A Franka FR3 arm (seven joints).
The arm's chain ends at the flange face. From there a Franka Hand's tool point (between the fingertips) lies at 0.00 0.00 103.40 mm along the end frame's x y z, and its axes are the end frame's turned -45 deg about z.
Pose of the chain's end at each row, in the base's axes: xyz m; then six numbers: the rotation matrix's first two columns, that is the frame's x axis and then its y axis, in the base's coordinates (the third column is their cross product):
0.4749, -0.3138, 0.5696, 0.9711, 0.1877, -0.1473, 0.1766, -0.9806, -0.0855
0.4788, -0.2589, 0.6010, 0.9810, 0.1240, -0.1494, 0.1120, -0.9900, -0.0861
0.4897, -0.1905, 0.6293, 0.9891, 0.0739, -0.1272, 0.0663, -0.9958, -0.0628
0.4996, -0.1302, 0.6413, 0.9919, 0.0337, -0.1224, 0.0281, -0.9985, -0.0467
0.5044, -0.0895, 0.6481, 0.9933, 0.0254, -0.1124, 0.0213, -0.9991, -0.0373
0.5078, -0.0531, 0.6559, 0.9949, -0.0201, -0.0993, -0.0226, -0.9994, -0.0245
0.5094, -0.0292, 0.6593, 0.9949, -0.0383, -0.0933, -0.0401, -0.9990, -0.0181
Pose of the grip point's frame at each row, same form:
0.4583, -0.3079, 0.4677, 0.5618, 0.8261, -0.0437, 0.8115, -0.5607, -0.1646
0.4624, -0.2519, 0.4991, 0.6145, 0.7877, -0.0448, 0.7729, -0.6124, -0.1665
0.4761, -0.1849, 0.5269, 0.6525, 0.7564, -0.0455, 0.7463, -0.6519, -0.1344
0.4868, -0.1258, 0.5388, 0.6815, 0.7299, -0.0535, 0.7212, -0.6822, -0.1196
0.4927, -0.0859, 0.5454, 0.6873, 0.7244, -0.0531, 0.7174, -0.6885, -0.1059
0.4976, -0.0503, 0.5530, 0.7195, 0.6925, -0.0529, 0.6875, -0.7209, -0.0875
0.4998, -0.0270, 0.5564, 0.7319, 0.6793, -0.0532, 0.6751, -0.7335, -0.0788

